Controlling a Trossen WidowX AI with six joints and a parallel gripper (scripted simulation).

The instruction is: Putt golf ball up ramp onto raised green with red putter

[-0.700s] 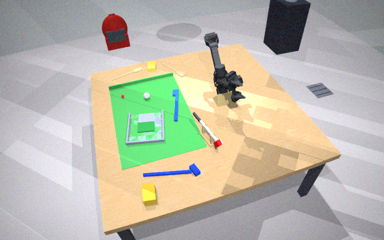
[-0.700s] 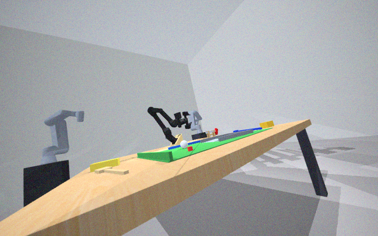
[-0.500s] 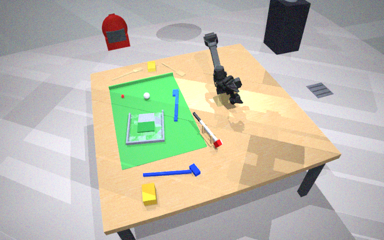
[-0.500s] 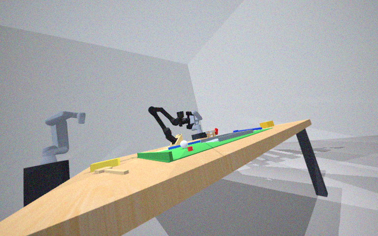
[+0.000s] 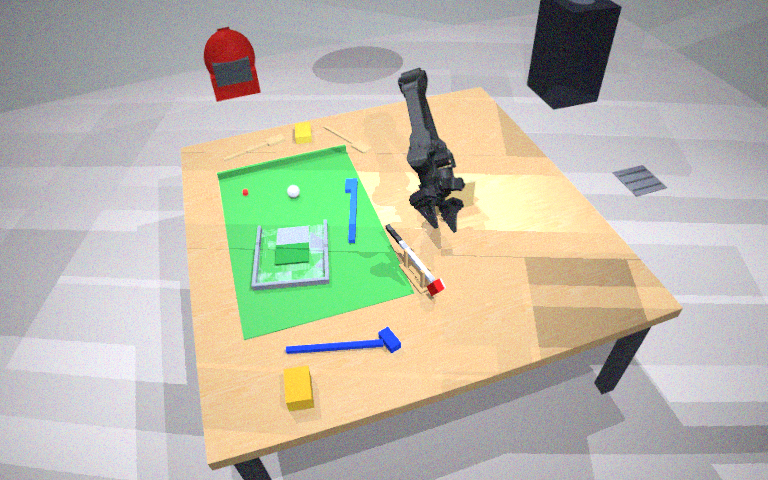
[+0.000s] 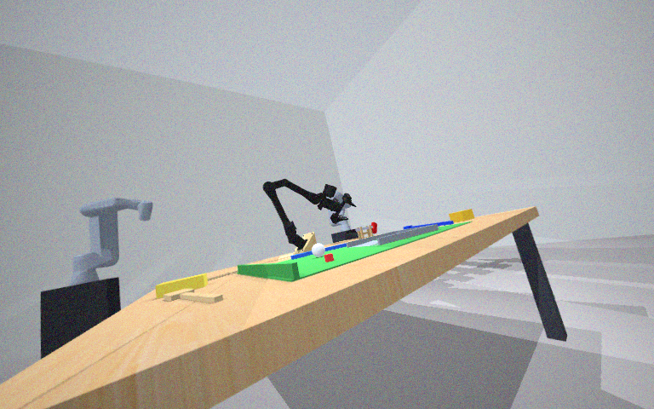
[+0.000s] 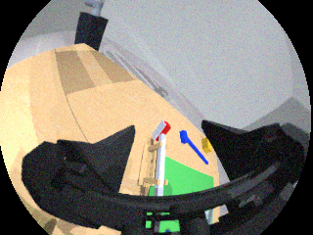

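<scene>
The red putter is 110 mm below my gripper tip, 80 mm ahead of it and 30 mm to the right of it. Round my gripper tip: white golf ball (480 mm to the right, 340 mm ahead, 150 mm below); wooden rack (130 mm below, 80 mm ahead, 10 mm to the right); blue putter (330 mm ahead, 160 mm below, 150 mm to the left).
</scene>
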